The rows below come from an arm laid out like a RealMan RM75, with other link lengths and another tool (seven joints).
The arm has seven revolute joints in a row. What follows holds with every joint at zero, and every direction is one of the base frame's.
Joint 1 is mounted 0.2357 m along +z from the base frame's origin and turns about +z.
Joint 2 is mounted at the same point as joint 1 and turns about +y.
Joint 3 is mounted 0.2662 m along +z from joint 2 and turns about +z.
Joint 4 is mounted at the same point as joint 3 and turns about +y.
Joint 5 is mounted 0.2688 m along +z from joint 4 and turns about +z.
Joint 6 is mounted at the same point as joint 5 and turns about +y.
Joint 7 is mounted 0.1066 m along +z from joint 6 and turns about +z.
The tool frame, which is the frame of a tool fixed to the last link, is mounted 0.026 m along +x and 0.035 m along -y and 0.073 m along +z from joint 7; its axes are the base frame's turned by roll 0, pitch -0.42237 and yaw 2.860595 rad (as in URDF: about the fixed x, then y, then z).
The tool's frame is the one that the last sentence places.
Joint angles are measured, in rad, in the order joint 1, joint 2, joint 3, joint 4, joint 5, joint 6, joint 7. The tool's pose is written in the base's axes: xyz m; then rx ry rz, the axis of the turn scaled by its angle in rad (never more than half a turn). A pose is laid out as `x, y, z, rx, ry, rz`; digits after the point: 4 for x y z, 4 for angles.
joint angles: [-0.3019, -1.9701, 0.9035, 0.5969, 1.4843, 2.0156, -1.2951]
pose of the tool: -0.2851, 0.3322, 0.0431, -0.6212, 1.7010, 0.0675
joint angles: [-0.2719, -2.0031, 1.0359, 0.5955, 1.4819, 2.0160, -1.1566]
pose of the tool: -0.2745, 0.3099, 0.0078, -0.5425, 1.7534, -0.0159
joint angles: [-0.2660, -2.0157, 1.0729, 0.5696, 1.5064, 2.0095, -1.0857]
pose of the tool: -0.2746, 0.2993, -0.0092, -0.5213, 1.7760, -0.0411
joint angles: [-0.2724, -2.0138, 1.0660, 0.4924, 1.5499, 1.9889, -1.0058]
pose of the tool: -0.2863, 0.2909, -0.0225, -0.5298, 1.7920, -0.0199
